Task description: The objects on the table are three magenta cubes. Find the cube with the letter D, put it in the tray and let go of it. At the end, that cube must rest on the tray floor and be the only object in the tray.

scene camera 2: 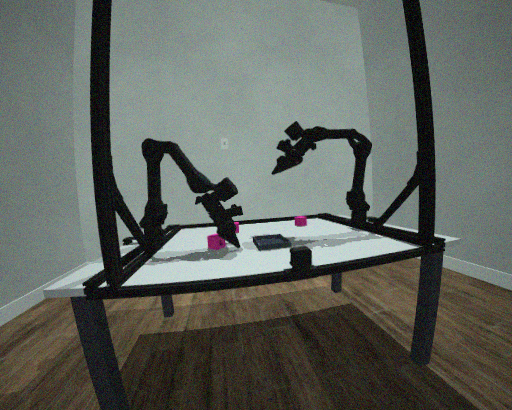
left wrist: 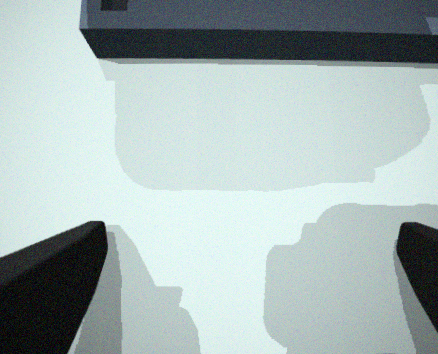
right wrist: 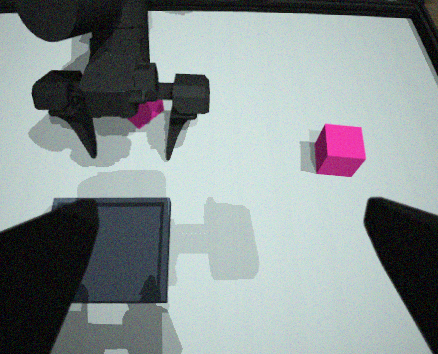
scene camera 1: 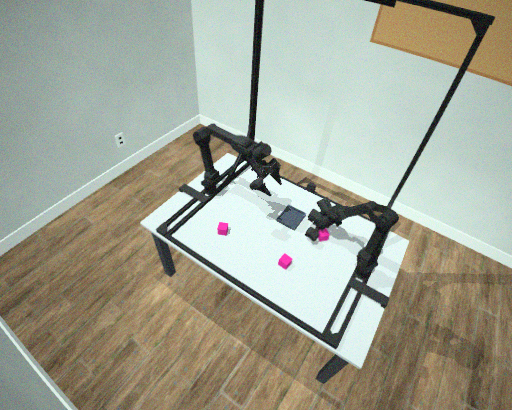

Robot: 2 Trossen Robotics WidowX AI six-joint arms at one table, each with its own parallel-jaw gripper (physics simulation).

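Where they show: left gripper, fingertip midpoint: (scene camera 2: 238, 244) (left wrist: 252, 236) (right wrist: 131, 157); right gripper, fingertip midpoint: (scene camera 2: 274, 173) (right wrist: 234, 211) (scene camera 1: 276, 190); left arm's base at its link origin: (scene camera 2: 154, 241) (scene camera 1: 362, 273); right arm's base at its link origin: (scene camera 2: 359, 222) (scene camera 1: 210, 190).
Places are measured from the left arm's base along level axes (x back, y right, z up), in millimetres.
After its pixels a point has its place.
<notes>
One magenta cube (scene camera 1: 324, 235) @[x -241, y 80, z 24 mm] (scene camera 2: 215, 242) @[x -250, y 125, z 7 mm] (right wrist: 149, 113) @[x -269, y 81, z -5 mm] sits on the table behind the left fingertips, partly hidden by the gripper in the right wrist view; a dark, unreadable mark shows on it in scene camera 2. A second cube (scene camera 1: 285, 261) @[x -326, y -169, z 26 mm] (scene camera 2: 237, 227) @[x -346, y -132, z 6 mm] (right wrist: 343, 145) @[x -338, y -153, z 26 mm] and a third cube (scene camera 1: 223, 228) @[x -673, y -186, z 26 mm] (scene camera 2: 300, 221) @[x -673, y -150, z 6 mm] show no readable letter. The dark tray (scene camera 1: 291, 218) @[x -442, y 109, z -13 mm] (scene camera 2: 271, 243) @[x -434, y 179, z 0 mm] (left wrist: 260, 46) @[x -391, y 103, z -11 mm] (right wrist: 135, 240) @[x -437, y 85, z -13 mm] holds no cube. My left gripper (scene camera 1: 310, 226) @[x -330, y 100, z -14 mm] (scene camera 2: 238, 245) @[x -330, y 100, z -14 mm] (left wrist: 252, 236) @[x -330, y 100, z -14 mm] (right wrist: 131, 157) @[x -330, y 100, z -14 mm] is open, low beside the tray. My right gripper (scene camera 1: 275, 188) @[x -506, y -1, z 245 mm] (scene camera 2: 273, 173) @[x -506, y -1, z 245 mm] (right wrist: 234, 211) @[x -506, y -1, z 245 mm] is open, high above the table.
A black frame (scene camera 1: 250, 287) @[x -386, y -363, z 1 mm] (scene camera 2: 200, 286) @[x -221, y 380, z -25 mm] runs around the white table, with tall posts (scene camera 2: 101, 100) @[x -35, y 368, z 390 mm] rising from it. A small black block (scene camera 2: 300, 258) @[x -452, y 383, z 15 mm] sits at the frame edge near the tray. The left arm reaches over the table beside the first cube.
</notes>
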